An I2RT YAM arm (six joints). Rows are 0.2 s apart.
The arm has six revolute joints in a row. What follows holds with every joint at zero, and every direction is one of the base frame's.
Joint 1 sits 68 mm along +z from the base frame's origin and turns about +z.
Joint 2 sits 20 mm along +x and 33.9 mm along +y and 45.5 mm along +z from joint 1 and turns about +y.
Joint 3 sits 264 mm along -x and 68.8 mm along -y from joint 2 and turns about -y.
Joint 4 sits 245 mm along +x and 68.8 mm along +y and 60 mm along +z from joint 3 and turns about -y.
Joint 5 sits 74 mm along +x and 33.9 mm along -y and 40.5 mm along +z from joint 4 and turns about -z.
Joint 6 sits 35.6 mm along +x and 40.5 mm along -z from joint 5 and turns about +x.
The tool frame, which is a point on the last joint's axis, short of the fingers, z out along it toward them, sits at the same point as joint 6; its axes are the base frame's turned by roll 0, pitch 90 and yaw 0 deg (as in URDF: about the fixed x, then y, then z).
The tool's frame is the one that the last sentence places.
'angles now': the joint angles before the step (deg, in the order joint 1, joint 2, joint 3, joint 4, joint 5, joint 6). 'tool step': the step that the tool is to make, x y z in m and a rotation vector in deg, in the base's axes. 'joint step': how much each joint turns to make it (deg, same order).
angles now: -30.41, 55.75, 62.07, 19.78, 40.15, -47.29
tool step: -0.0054, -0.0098, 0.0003, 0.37, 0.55, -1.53
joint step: -3.43, 0.24, 0.62, -1.72, -1.71, 1.08
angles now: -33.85, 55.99, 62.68, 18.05, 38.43, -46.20
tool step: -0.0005, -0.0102, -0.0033, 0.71, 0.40, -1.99
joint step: -2.46, 1.03, 0.04, -0.14, -0.28, 0.65
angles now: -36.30, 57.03, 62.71, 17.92, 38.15, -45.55
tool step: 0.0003, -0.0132, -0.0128, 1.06, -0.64, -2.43
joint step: -2.74, 1.10, -2.16, 2.12, 0.19, 1.60
